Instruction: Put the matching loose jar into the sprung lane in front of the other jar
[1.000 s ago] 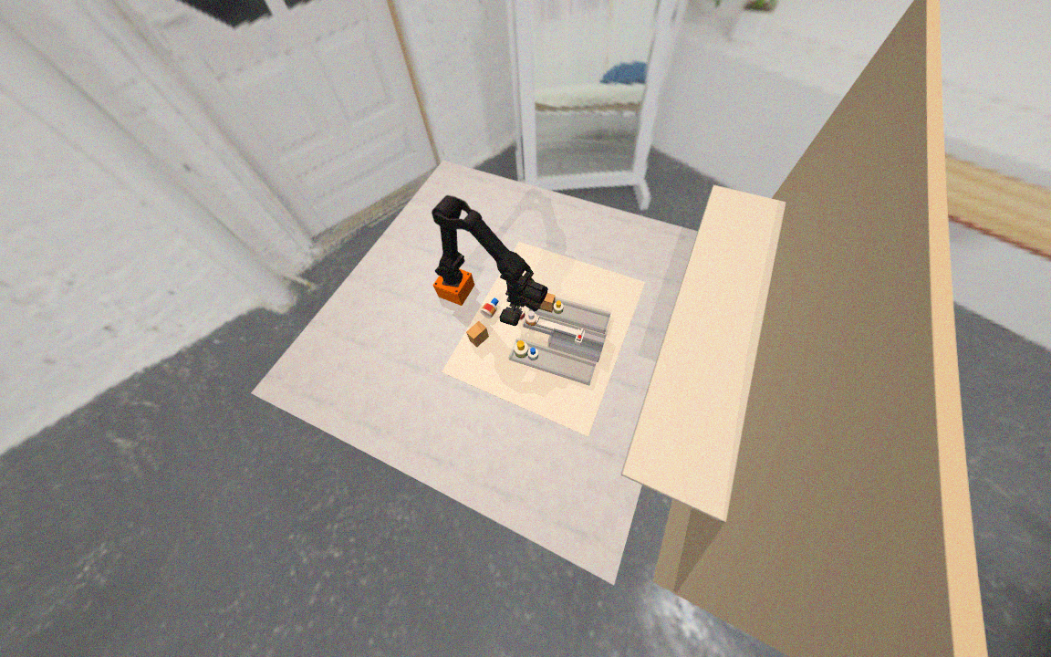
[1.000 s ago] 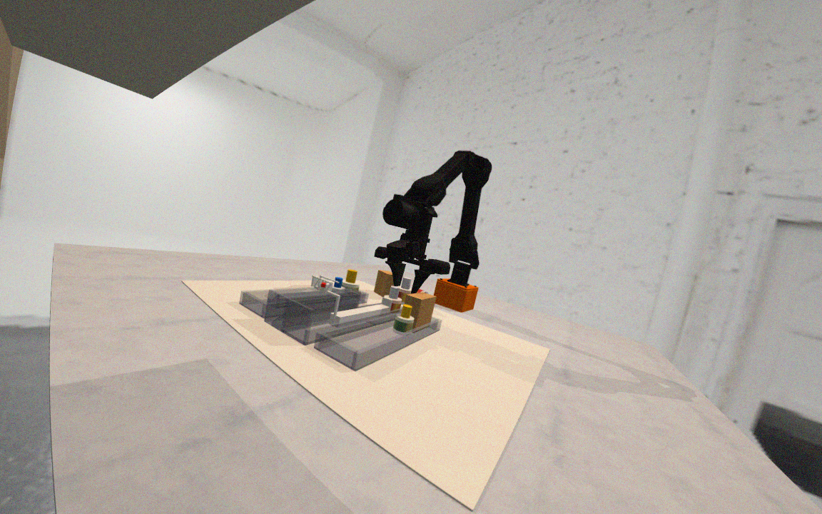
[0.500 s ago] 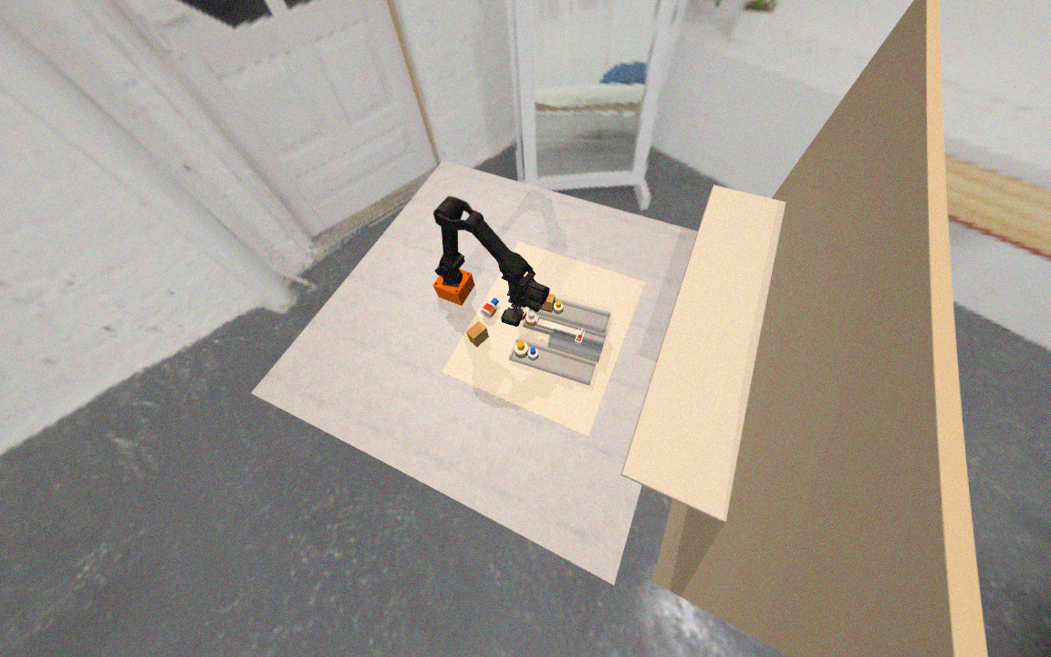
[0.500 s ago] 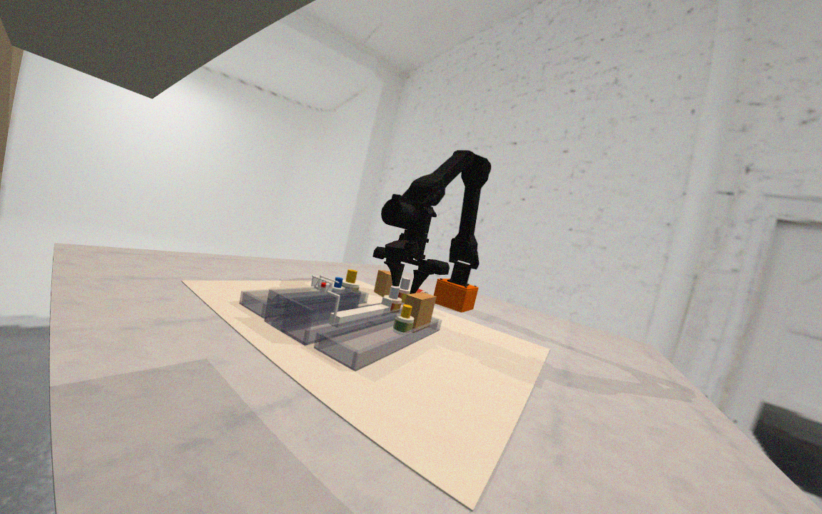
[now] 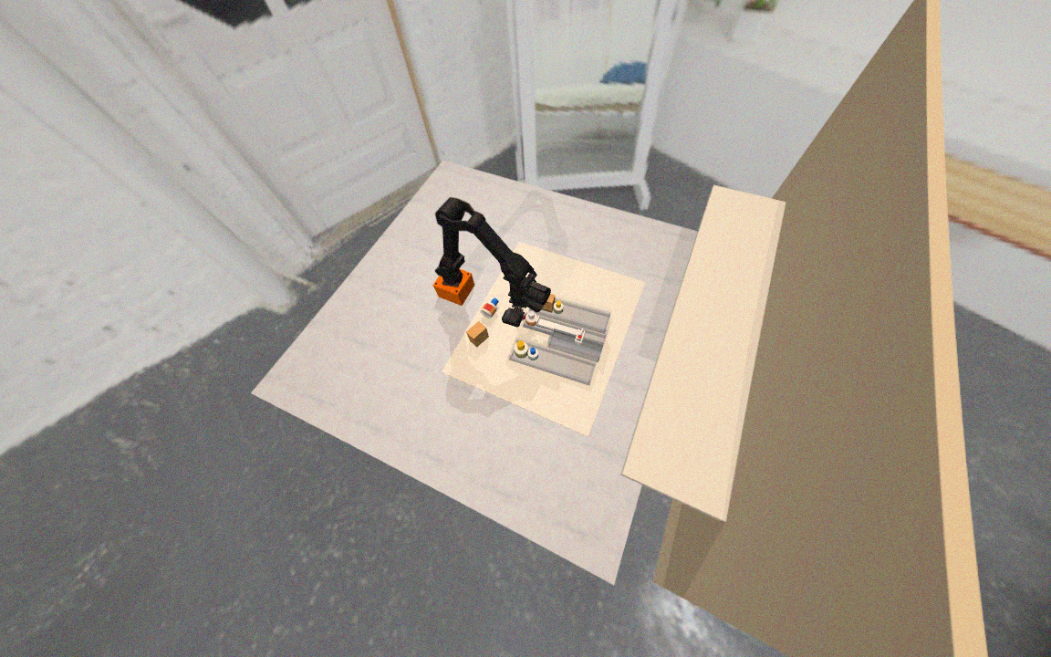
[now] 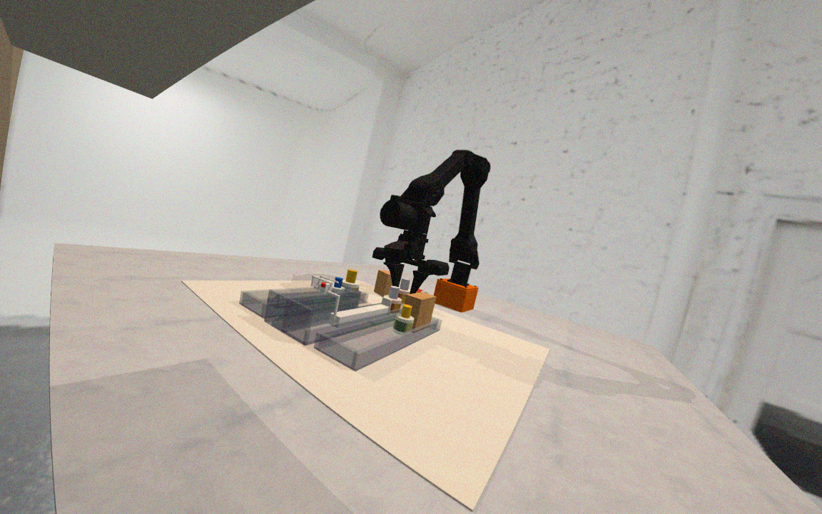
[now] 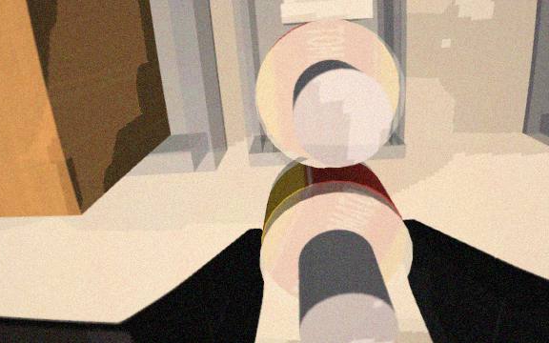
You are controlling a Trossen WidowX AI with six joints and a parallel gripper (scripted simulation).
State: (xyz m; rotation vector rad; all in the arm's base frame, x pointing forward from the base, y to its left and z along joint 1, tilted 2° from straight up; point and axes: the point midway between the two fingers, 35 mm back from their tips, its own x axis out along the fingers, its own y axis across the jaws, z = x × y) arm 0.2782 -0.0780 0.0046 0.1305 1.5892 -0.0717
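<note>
Right now the brown box is 7 cm ahead of my gripper tip, 7 cm to the left of it and 1 cm below it. The rest, counted from my gripper tip: sprung lane: 19 cm ahead, 5 cm to the right, 3 cm below.
</note>
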